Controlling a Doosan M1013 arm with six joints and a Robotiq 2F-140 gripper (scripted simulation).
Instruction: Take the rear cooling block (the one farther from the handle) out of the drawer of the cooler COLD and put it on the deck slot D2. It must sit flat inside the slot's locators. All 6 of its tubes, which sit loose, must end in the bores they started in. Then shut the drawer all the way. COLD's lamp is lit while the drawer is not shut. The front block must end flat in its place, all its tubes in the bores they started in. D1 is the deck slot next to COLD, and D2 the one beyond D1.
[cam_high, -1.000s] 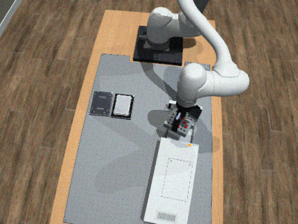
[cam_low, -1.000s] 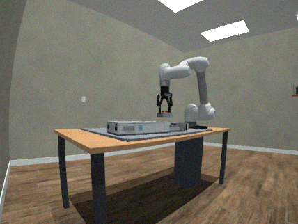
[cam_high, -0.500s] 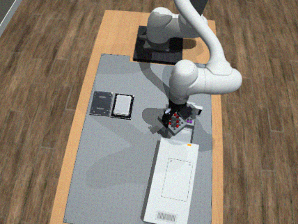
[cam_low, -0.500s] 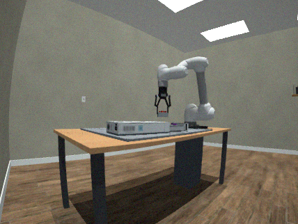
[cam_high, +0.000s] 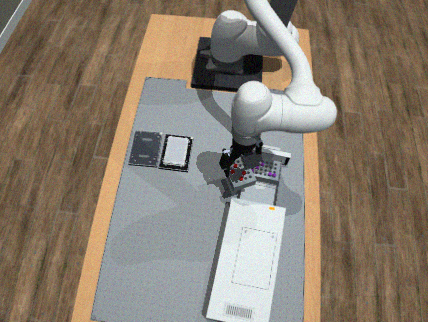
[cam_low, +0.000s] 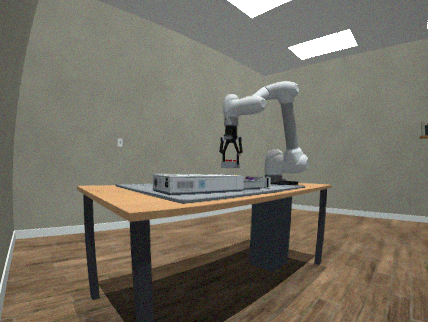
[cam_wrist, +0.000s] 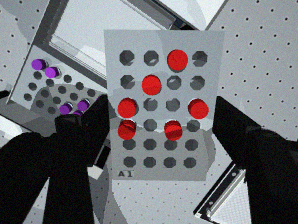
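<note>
My gripper is now 390 mm to the left of the deck slot D2, 170 mm above it and 120 mm past it. From my hand the other things lie so: cooling block: 30 mm below; then white cooler: 130 mm below, 130 mm ahead, 90 mm to the left.
</note>
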